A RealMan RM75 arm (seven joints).
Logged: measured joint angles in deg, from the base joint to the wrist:
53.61 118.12 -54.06 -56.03 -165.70 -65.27 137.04
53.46 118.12 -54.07 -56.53 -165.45 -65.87 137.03
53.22 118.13 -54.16 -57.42 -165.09 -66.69 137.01
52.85 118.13 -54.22 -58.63 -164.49 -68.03 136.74
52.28 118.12 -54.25 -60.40 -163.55 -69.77 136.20
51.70 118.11 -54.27 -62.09 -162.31 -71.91 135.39
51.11 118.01 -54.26 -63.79 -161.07 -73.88 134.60
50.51 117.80 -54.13 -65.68 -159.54 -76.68 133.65
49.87 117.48 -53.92 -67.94 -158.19 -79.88 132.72
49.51 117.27 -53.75 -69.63 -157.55 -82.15 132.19
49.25 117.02 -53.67 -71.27 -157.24 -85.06 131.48
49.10 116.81 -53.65 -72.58 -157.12 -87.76 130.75
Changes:
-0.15 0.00 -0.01 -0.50 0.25 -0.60 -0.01
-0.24 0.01 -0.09 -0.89 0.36 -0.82 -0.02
-0.37 0.00 -0.06 -1.21 0.60 -1.34 -0.27
-0.57 -0.01 -0.03 -1.77 0.94 -1.74 -0.54
-0.58 -0.01 -0.02 -1.69 1.24 -2.14 -0.81
-0.59 -0.10 0.01 -1.70 1.24 -1.97 -0.79
-0.60 -0.21 0.13 -1.89 1.53 -2.80 -0.95
-0.64 -0.32 0.21 -2.26 1.35 -3.20 -0.93
-0.36 -0.21 0.17 -1.69 0.64 -2.27 -0.53
-0.26 -0.25 0.08 -1.64 0.31 -2.91 -0.71
-0.15 -0.21 0.02 -1.31 0.12 -2.70 -0.73

